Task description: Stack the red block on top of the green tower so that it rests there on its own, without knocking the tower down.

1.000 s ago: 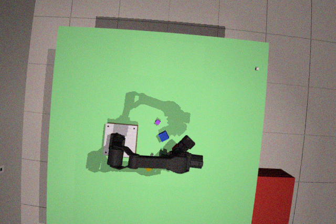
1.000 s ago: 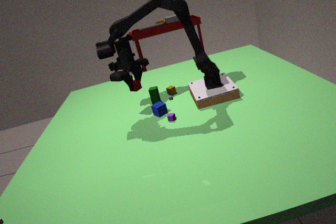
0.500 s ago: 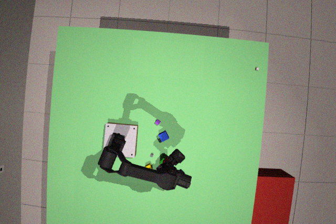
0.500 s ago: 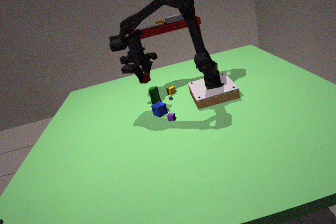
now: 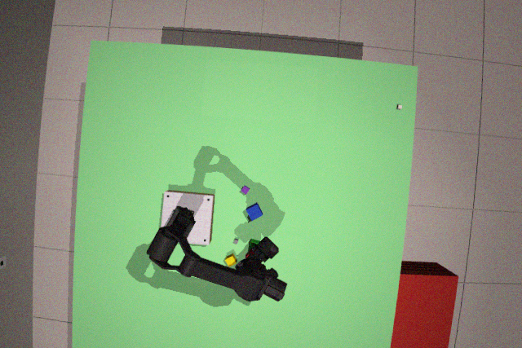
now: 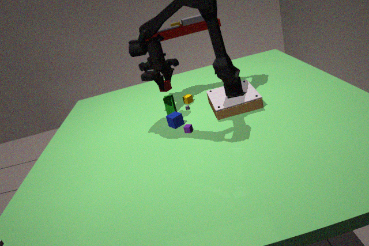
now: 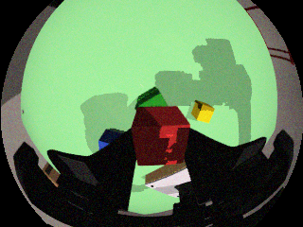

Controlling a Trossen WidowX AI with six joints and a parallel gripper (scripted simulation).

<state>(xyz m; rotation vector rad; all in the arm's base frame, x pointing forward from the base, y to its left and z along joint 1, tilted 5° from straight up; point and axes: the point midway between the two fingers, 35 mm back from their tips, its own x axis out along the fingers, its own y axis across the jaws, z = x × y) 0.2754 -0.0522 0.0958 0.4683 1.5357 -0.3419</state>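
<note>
Now: gripper tip 10 cm above the tiny grey block and 7 cm past it. Round my gripper tip: yellow block (10 cm below, 7 cm to the right, 7 cm behind); then blue block (13 cm to the left, 9 cm below, 3 cm behind); then red block (1 cm above).
</note>
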